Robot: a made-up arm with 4 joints. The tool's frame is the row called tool. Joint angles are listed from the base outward.
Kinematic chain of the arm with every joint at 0, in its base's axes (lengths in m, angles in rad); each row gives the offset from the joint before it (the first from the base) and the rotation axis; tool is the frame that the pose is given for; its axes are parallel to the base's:
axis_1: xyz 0 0 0.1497 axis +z
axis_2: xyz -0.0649 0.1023 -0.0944 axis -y
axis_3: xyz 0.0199 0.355 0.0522 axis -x
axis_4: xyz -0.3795 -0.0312 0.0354 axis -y
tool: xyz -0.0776 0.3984 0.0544
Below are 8 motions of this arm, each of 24 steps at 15 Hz.
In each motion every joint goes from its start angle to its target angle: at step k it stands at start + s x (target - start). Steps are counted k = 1, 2, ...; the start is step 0. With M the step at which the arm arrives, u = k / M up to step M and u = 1 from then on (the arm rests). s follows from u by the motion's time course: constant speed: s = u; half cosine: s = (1 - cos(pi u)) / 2; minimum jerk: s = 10 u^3 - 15 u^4 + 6 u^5.
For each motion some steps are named. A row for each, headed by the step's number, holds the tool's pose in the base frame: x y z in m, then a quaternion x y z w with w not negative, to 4 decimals.
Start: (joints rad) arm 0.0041 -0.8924 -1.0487 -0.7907
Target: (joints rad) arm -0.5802 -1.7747 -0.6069 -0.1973
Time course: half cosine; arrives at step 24
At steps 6, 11, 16, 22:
6: 0.1451 0.5448 0.6060 0.4933 0.6500 -0.0980 0.5697
11: 0.3542 0.5349 0.5559 0.4731 0.6612 -0.2197 0.5392
16: 0.5559 0.4696 0.4757 0.4461 0.6815 -0.3121 0.4890
22: 0.6776 0.3935 0.4065 0.4303 0.7008 -0.3518 0.4472

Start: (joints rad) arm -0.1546 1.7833 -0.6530 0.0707
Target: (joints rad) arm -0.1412 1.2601 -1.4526 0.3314
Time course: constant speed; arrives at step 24
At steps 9, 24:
9: -0.3575 0.6688 -0.3963 0.2959 -0.7077 0.2554 0.5884
24: -0.5386 0.5204 -0.2441 0.5546 -0.5747 0.2598 0.5428

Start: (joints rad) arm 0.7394 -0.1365 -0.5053 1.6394
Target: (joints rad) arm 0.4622 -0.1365 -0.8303 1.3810
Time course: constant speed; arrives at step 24
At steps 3, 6, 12, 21, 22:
3: -0.8529 0.3170 0.3145 0.3857 -0.5464 0.0528 0.7415
6: -0.8371 0.3403 0.3297 0.3864 -0.5332 0.0307 0.7520
12: -0.8027 0.3829 0.3591 0.3901 -0.5063 -0.0134 0.7690
21: -0.7452 0.4366 0.4004 0.4016 -0.4656 -0.0786 0.7847
22: -0.7385 0.4418 0.4048 0.4034 -0.4611 -0.0857 0.7857

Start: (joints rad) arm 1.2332 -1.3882 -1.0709 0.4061
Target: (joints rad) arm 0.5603 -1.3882 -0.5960 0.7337
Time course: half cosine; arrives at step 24
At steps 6, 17, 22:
6: -0.4564 0.4718 0.5715 0.0326 0.4892 0.0986 0.8660
17: -0.3402 0.6554 0.5580 0.0516 0.3704 0.0266 0.9271
22: -0.2951 0.6968 0.5525 0.0527 0.3380 0.0060 0.9396

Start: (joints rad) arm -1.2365 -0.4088 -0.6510 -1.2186
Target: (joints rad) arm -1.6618 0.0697 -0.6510 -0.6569
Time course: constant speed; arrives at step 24
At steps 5, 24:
5: 0.5829 0.4346 0.5202 0.6104 0.3028 -0.3465 0.6447
24: 0.7138 0.4147 0.4022 0.4040 -0.0359 -0.5932 0.6954

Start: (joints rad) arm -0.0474 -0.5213 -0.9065 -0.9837
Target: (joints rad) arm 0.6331 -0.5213 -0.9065 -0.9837
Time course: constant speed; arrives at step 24
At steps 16, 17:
16: -0.3811 0.4688 0.5988 0.2935 0.6878 0.2307 0.6225
17: -0.3942 0.4578 0.5988 0.2837 0.6919 0.2395 0.6192

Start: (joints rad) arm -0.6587 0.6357 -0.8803 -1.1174
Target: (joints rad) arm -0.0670 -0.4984 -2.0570 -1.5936
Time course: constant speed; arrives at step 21
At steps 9, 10, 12, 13, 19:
9: -0.2567 0.5490 0.4378 0.5492 0.3217 0.2905 0.7144
10: -0.2577 0.5137 0.4547 0.5695 0.3386 0.3129 0.6805
12: -0.2525 0.4446 0.4808 0.6075 0.3679 0.3525 0.6093
13: -0.2467 0.4114 0.4900 0.6254 0.3802 0.3695 0.5725
19: -0.1864 0.2416 0.4979 0.7189 0.4209 0.4316 0.3460

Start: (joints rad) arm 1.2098 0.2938 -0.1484 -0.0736
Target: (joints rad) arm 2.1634 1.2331 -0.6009 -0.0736
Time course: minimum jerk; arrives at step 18
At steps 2, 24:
2: -0.9415 -0.2298 0.1187 0.1276 -0.0510 0.5795 0.8033
24: -0.2911 -0.8322 -0.2411 0.5723 -0.0384 0.7900 0.2166

